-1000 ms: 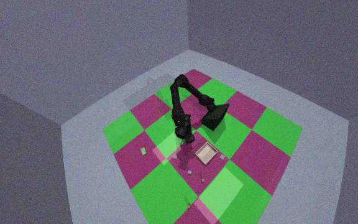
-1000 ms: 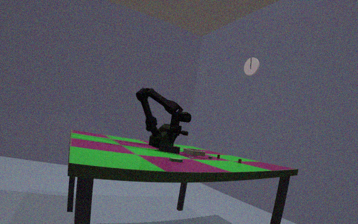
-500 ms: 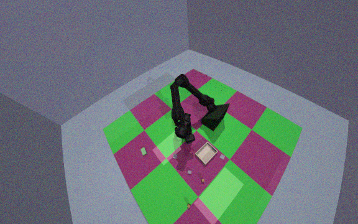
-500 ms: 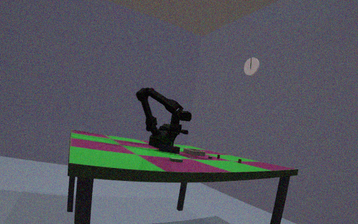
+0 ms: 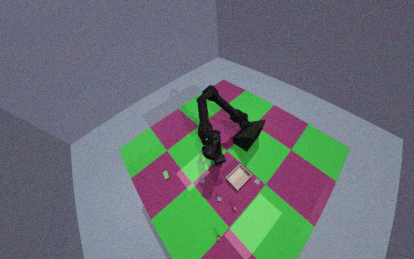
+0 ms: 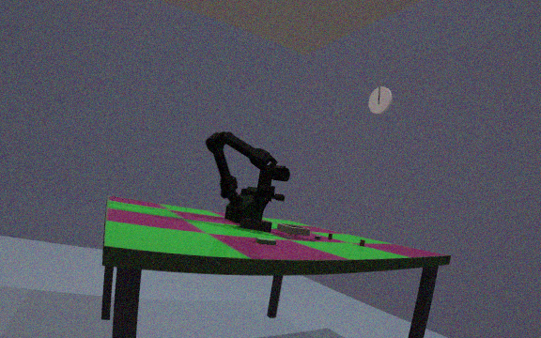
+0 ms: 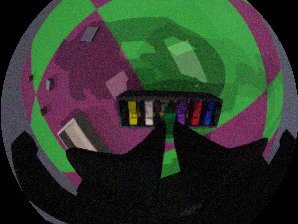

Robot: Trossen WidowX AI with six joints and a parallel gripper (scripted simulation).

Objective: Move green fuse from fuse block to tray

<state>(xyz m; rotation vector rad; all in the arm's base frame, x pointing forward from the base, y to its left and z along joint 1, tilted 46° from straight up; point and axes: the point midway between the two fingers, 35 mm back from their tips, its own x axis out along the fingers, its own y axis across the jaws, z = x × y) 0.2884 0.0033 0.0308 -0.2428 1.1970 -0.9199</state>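
Now: the tray 19 cm to the left of my gripper tip and 6 cm below it. Round my gripper tip: green fuse 1 cm below; pale green block 33 cm ahead, 16 cm to the right, 6 cm below.
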